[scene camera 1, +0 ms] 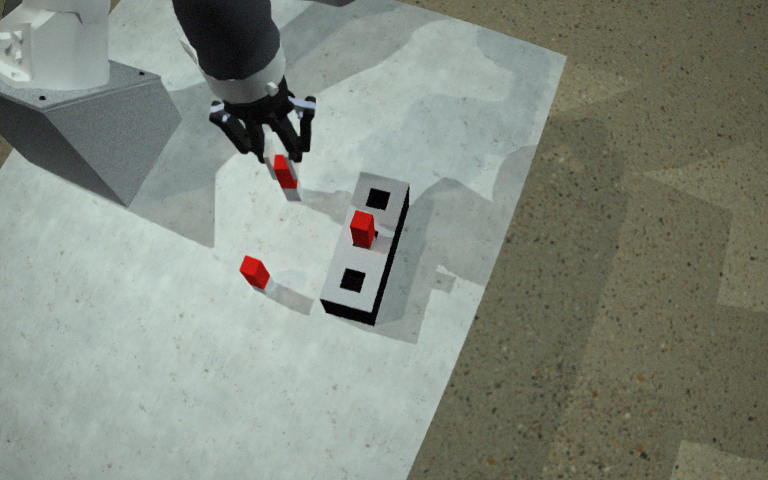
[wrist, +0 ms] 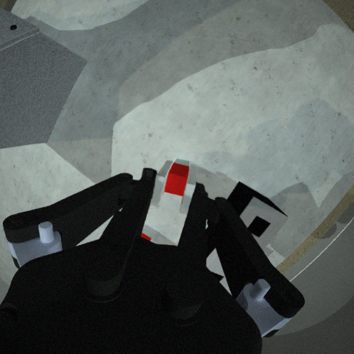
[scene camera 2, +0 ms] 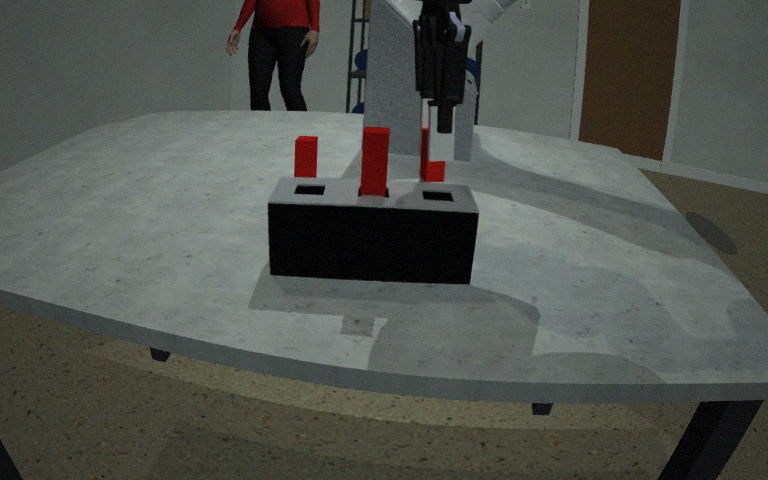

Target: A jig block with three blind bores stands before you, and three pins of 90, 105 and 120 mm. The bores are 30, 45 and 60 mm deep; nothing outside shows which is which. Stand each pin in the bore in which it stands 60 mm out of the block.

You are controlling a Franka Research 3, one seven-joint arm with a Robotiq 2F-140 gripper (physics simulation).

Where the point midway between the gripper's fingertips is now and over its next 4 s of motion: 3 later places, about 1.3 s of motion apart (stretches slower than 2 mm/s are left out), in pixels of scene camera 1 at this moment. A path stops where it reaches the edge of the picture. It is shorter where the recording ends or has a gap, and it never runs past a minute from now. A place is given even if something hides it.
The gripper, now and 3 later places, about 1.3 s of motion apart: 286, 170; 276, 145; 318, 141; 375, 154
